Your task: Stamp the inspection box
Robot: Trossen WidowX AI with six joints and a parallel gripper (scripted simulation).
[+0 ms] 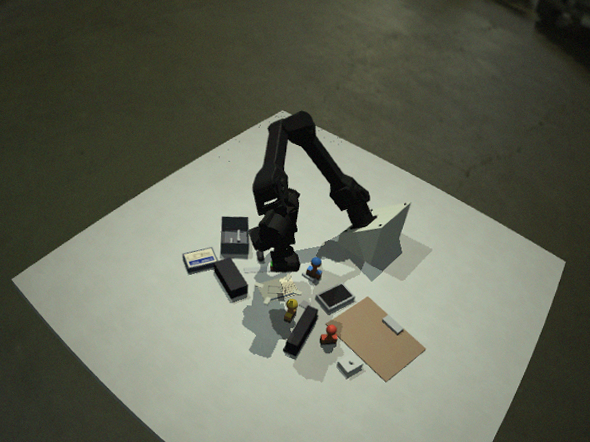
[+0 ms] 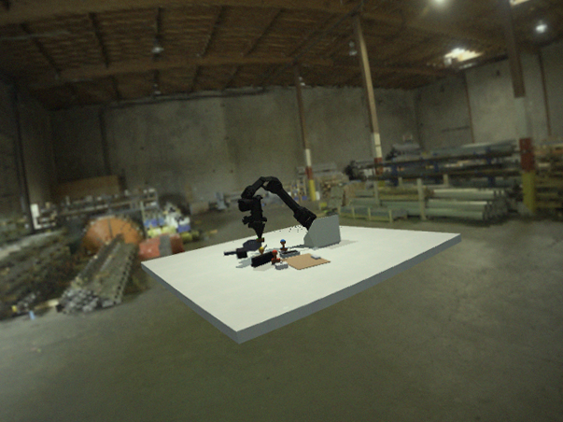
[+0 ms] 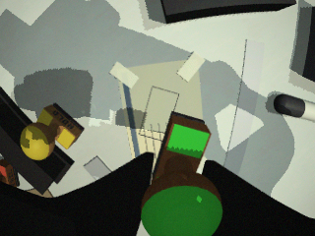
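My gripper tip is 10 mm to the right of the pale card and 90 mm above it. The rest, counted from my gripper tip: yellow hold stamp (50 mm ahead, 90 mm to the left, 70 mm below); green-knobbed stamp (right at my gripper tip); blue stamp (110 mm behind, 50 mm to the left, 70 mm below).
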